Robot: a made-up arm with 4 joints.
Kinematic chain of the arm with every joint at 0, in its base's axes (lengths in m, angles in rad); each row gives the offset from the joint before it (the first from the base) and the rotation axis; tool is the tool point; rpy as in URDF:
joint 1: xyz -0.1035 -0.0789 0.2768 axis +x
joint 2: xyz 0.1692 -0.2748 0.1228 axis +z
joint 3: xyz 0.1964 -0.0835 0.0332 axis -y
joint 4: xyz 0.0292 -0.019 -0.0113 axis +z
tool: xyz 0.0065 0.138 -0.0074 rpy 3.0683 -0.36 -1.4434
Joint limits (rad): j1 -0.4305..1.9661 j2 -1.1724..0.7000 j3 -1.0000..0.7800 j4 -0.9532..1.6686
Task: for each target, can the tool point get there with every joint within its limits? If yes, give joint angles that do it. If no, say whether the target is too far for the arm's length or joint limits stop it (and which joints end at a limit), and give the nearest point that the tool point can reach.
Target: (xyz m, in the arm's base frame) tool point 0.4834 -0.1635 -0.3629
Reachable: no: too far | nearest point 0.3339 -0.1471 -0.2388 | short by 0.195 m
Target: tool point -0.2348 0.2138 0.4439
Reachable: no: joint limits stop it (at a limit: joint 1, joint 2, joint 3) | nearest point 0.1804 -0.1408 0.4751 | short by 0.547 m
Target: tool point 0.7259 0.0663 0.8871
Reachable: no: too far | nearest point 0.3719 -0.1623 0.5847 | short by 0.519 m
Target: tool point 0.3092 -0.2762 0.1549
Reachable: yes | joints 0.8531 0.1508 -0.8479 -0.4929
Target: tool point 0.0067 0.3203 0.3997
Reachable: no: joint limits stop it (at a limit: joint 1, joint 2, joint 3) | nearest point 0.2407 -0.0793 0.4836 | short by 0.471 m
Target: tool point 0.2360 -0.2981 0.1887
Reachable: yes | joints 1.0119 0.2910 -0.2673 0.2928
